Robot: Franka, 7 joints.
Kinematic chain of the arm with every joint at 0, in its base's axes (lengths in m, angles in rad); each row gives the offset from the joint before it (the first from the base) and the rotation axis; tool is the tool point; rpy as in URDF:
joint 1: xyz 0 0 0.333 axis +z
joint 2: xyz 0 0 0 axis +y
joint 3: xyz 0 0 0.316 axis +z
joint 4: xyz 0.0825 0 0 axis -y
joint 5: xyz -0.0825 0 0.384 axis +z
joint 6: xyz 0 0 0 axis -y
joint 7: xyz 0.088 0 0 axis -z
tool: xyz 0 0 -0.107 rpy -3.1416 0 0
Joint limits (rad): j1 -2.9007..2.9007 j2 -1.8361..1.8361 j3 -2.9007..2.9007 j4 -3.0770..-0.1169 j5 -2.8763..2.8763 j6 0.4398..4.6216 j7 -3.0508..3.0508
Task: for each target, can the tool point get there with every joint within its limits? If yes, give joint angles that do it. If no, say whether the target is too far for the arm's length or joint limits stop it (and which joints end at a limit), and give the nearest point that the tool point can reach.
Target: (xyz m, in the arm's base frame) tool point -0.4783 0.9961 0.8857
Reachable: no: too far | nearest point -0.3321 0.6917 0.7168 | short by 0.378 m
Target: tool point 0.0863 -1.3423 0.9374
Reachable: no: too far | nearest point 0.0502 -0.7809 0.6846 | short by 0.617 m
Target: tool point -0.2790 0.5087 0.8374
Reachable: yes | joints -2.1629 -0.0538 -2.0708 -1.3460 -1.4006 2.7316 2.5823
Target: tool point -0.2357 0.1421 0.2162
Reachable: yes | joints -2.4365 -0.2546 -1.5943 -2.7870 0.6983 1.6943 -1.1776
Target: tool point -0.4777 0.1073 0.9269
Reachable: yes | joints 0.7648 0.2023 2.4222 -1.3690 1.0720 2.9125 -2.5672
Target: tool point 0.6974 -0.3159 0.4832
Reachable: yes | joints -1.2239 1.5006 1.7754 -1.2799 -0.7502 2.4383 1.5762
